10 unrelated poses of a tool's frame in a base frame.
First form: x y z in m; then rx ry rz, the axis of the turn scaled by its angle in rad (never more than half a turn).
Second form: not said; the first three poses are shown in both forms.
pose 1, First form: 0.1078 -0.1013 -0.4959 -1.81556 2.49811 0.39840
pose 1, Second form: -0.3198 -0.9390 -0.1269 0.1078; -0.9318 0.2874 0.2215 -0.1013; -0.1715 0.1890 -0.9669 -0.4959; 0 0 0 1
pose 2, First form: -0.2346 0.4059 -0.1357 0.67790 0.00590 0.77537
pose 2, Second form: 0.7250 -0.6435 0.2453 -0.2346; 0.6472 0.5149 -0.5622 0.4059; 0.2355 0.5663 0.7898 -0.1357; 0 0 0 1
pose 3, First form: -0.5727 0.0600 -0.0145 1.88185 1.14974 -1.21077
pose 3, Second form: 0.2025 0.9008 -0.3841 -0.5727; 0.3370 -0.4324 -0.8364 0.0600; -0.9195 0.0399 -0.3912 -0.0145; 0 0 0 1
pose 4, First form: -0.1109 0.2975 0.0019 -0.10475 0.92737 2.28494
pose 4, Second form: -0.7785 -0.6058 0.1643 -0.1109; 0.5489 -0.5302 0.6462 0.2975; -0.3043 0.5933 0.7453 0.0019; 0 0 0 1
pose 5, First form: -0.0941 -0.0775 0.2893 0.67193 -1.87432 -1.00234
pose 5, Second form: -0.4654 -0.0528 -0.8835 -0.0941; -0.7642 0.5277 0.3710 -0.0775; 0.4466 0.8478 -0.2860 0.2893; 0 0 0 1
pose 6, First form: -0.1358 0.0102 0.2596 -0.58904 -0.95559 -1.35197
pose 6, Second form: -0.0522 0.9721 -0.2287 -0.1358; -0.5400 0.1652 0.8253 0.0102; 0.8401 0.1665 0.5163 0.2596; 0 0 0 1
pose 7, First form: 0.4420 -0.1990 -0.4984 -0.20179 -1.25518 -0.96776
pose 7, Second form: -0.0106 0.7074 -0.7068 0.4420; -0.5036 0.6069 0.6149 -0.1990; 0.8639 0.3624 0.3498 -0.4984; 0 0 0 1
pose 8, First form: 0.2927 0.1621 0.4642 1.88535 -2.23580 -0.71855
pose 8, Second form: -0.2110 -0.8947 -0.3937 0.2927; -0.9565 0.1061 0.2716 0.1621; -0.2012 0.4339 -0.8782 0.4642; 0 0 0 1
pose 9, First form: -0.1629 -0.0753 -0.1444 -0.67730 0.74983 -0.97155
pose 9, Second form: 0.3624 0.4682 0.8059 -0.1629; -0.8982 0.4062 0.1679 -0.0753; -0.2488 -0.7847 0.5678 -0.1444; 0 0 0 1
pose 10, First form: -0.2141 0.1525 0.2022 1.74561 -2.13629 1.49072
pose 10, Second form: -0.3802 -0.7612 0.5253 -0.2141; -0.7557 -0.0718 -0.6510 0.1525; 0.5332 -0.6445 -0.5480 0.2022; 0 0 0 1
